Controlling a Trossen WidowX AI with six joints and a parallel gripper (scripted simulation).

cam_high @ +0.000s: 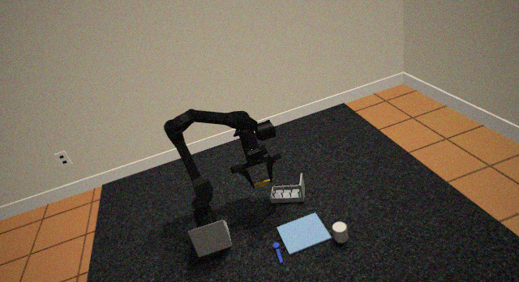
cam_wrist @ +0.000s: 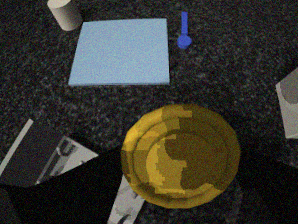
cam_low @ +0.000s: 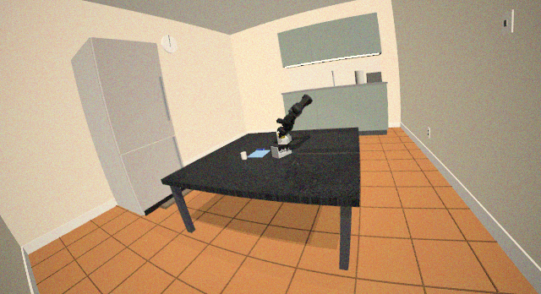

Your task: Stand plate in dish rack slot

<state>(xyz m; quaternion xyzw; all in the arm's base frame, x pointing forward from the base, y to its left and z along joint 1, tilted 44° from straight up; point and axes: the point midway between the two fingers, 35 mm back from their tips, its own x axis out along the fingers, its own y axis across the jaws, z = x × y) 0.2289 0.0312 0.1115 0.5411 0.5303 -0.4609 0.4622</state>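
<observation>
Now: the grey dish rack 9 cm ahead of my gripper tip, 3 cm to the left of it and 9 cm below it. Also, from my gripper tip: mat 7 cm ahead, 17 cm to the right, 11 cm below; yellow plate 1 cm above; blue spoon 3 cm behind, 21 cm to the right, 11 cm below.
</observation>
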